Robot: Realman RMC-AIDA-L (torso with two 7-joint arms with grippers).
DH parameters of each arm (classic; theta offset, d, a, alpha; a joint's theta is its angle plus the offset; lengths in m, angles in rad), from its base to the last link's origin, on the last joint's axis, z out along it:
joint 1: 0 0.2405 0 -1.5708
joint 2: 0 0 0 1.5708
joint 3: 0 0.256 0 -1.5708
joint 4: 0 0 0 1.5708
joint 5: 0 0.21 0 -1.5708
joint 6: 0 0 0 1.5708
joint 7: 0 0.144 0 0
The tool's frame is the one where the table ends.
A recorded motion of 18 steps. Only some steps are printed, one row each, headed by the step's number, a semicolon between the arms.
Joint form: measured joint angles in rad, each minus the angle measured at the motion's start. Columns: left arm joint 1, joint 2, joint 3, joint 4, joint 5, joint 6, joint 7; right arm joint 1, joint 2, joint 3, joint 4, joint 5, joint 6, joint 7.
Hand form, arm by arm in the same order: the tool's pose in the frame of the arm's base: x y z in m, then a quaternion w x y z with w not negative. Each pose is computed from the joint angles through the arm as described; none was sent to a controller.
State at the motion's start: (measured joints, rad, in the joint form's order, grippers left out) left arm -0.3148 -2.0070 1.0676 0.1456 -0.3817 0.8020 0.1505; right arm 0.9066 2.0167 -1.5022 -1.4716 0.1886 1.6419 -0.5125
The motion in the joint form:
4: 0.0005 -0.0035 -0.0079 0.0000 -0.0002 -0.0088 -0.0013; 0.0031 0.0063 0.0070 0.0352 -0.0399 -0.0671 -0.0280
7: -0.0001 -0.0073 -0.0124 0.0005 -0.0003 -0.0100 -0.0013; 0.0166 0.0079 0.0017 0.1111 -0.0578 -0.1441 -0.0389
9: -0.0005 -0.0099 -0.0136 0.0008 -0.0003 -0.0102 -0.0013; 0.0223 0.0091 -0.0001 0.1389 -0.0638 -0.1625 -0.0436
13: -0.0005 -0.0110 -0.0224 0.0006 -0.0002 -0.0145 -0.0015; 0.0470 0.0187 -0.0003 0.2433 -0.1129 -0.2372 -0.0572
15: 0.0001 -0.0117 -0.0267 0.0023 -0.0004 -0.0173 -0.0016; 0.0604 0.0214 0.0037 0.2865 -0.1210 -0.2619 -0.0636
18: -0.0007 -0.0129 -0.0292 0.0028 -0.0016 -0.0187 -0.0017; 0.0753 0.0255 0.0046 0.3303 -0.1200 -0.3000 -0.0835
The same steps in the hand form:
4: -0.4825 0.2650 0.0983 0.80091 -0.43919 -0.40288 -0.05780; 0.0833 0.4158 0.0484 0.36247 -0.87730 0.12413 -0.28904
7: -0.4822 0.2648 0.0966 0.80037 -0.43775 -0.40537 -0.05885; 0.0888 0.4270 0.0420 0.36974 -0.87448 0.11471 -0.29225
9: -0.4818 0.2648 0.0953 0.79985 -0.43757 -0.40649 -0.05952; 0.0915 0.4299 0.0394 0.36924 -0.87349 0.11273 -0.29659
13: -0.4827 0.2639 0.0950 0.79976 -0.43419 -0.41027 -0.05944; 0.1013 0.4416 0.0318 0.37668 -0.86482 0.10313 -0.31554
15: -0.4831 0.2635 0.0950 0.79984 -0.43233 -0.41205 -0.05970; 0.1044 0.4456 0.0283 0.37522 -0.86373 0.10108 -0.32087
18: -0.4830 0.2637 0.0946 0.79973 -0.43109 -0.41346 -0.06044; 0.1050 0.4500 0.0226 0.37176 -0.86616 0.08902 -0.32192

